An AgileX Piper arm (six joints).
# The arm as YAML. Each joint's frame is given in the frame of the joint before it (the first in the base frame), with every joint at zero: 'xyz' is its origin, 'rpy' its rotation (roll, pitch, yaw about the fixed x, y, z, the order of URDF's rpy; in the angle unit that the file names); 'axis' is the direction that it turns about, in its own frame. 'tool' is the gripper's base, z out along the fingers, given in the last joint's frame.
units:
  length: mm
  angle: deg
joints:
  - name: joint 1
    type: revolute
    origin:
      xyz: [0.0, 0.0, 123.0]
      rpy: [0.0, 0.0, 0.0]
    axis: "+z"
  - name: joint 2
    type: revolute
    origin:
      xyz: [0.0, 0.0, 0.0]
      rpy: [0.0, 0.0, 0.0]
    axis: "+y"
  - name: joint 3
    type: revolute
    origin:
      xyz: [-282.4, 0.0, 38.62]
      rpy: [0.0, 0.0, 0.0]
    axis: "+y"
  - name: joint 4
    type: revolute
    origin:
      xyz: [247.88, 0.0, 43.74]
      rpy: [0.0, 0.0, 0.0]
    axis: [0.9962, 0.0, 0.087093]
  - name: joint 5
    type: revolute
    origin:
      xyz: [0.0, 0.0, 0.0]
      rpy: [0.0, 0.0, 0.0]
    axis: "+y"
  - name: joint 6
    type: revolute
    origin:
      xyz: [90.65, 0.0, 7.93]
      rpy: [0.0, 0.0, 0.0]
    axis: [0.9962, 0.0, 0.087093]
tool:
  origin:
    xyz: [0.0, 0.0, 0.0]
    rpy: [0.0, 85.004, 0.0]
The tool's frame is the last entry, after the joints.
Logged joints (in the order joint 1, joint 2, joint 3, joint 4, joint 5, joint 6), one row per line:
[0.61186, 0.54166, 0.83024, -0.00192, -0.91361, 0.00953]
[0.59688, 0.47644, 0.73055, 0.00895, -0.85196, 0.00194]
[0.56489, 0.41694, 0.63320, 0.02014, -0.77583, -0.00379]
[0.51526, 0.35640, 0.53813, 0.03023, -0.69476, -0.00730]
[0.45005, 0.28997, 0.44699, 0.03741, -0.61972, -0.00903]
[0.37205, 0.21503, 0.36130, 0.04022, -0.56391, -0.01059]
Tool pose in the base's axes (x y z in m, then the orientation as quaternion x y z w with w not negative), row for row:
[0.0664, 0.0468, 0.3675, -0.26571, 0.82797, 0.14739, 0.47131]
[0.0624, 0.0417, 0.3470, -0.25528, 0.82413, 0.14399, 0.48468]
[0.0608, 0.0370, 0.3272, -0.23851, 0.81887, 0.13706, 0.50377]
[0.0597, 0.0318, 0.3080, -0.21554, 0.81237, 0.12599, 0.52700]
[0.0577, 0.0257, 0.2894, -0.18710, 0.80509, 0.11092, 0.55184]
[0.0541, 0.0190, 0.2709, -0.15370, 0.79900, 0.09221, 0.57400]
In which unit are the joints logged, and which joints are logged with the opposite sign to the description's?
The joints are logged in radians. Opposite sign: joint 3, joint 4, joint 5, joint 6.
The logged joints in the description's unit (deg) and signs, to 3 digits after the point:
[35.057, 31.035, -47.569, 0.110, 52.346, -0.546]
[34.199, 27.298, -41.857, -0.513, 48.814, -0.111]
[32.366, 23.889, -36.280, -1.154, 44.452, 0.217]
[29.522, 20.420, -30.833, -1.732, 39.807, 0.418]
[25.786, 16.614, -25.611, -2.143, 35.507, 0.517]
[21.317, 12.320, -20.701, -2.304, 32.310, 0.607]

